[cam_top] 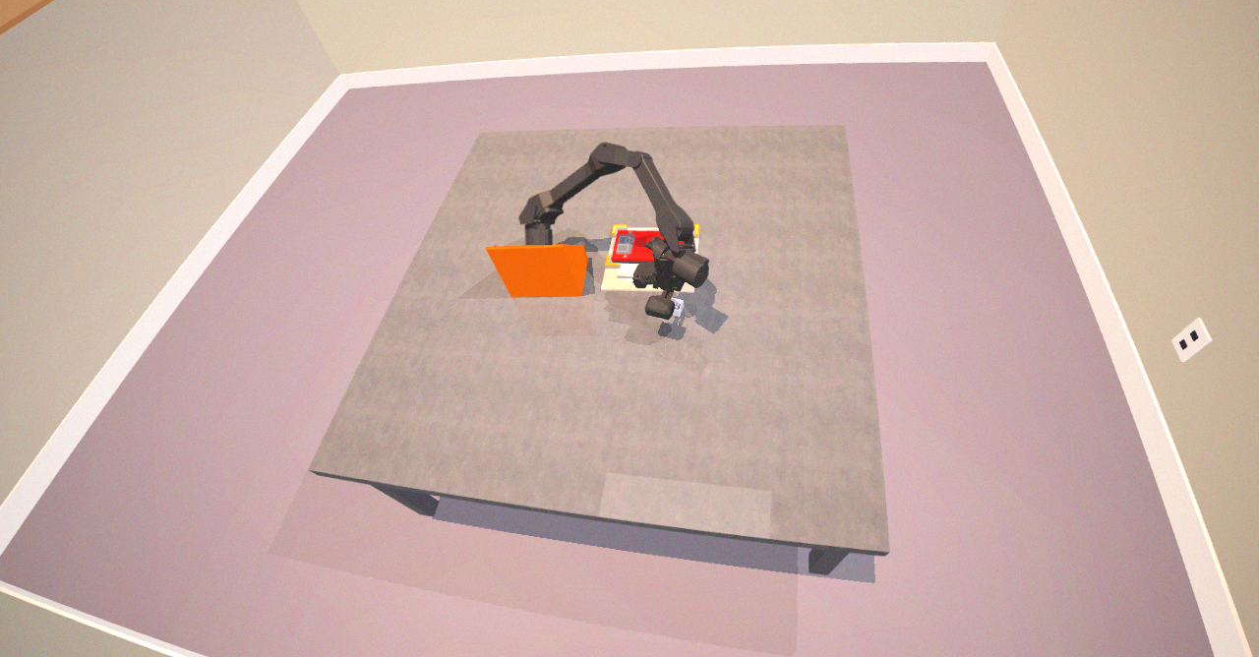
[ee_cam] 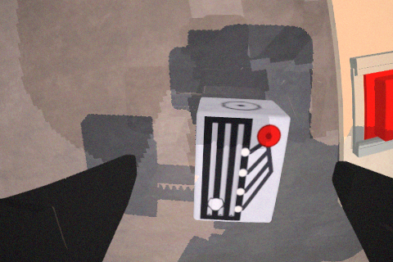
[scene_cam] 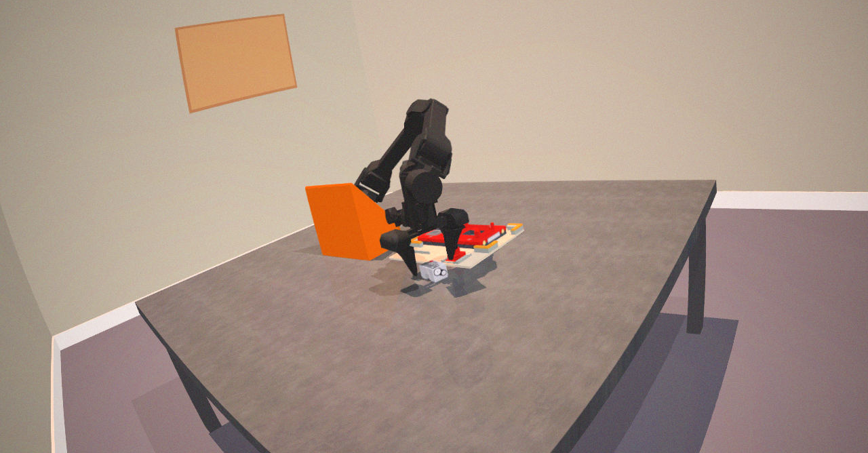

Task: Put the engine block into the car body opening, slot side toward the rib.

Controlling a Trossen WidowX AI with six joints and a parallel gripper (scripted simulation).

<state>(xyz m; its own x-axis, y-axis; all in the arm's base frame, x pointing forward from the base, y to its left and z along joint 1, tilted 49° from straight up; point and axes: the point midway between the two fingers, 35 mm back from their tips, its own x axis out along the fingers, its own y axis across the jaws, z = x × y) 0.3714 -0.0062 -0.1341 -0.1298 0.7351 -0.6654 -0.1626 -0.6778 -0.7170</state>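
The pale plate lies 80 mm behind my gripper tip, 180 mm to the left of it and 10 mm below it. The rest, counted from my gripper tip: engine block (10 mm below).
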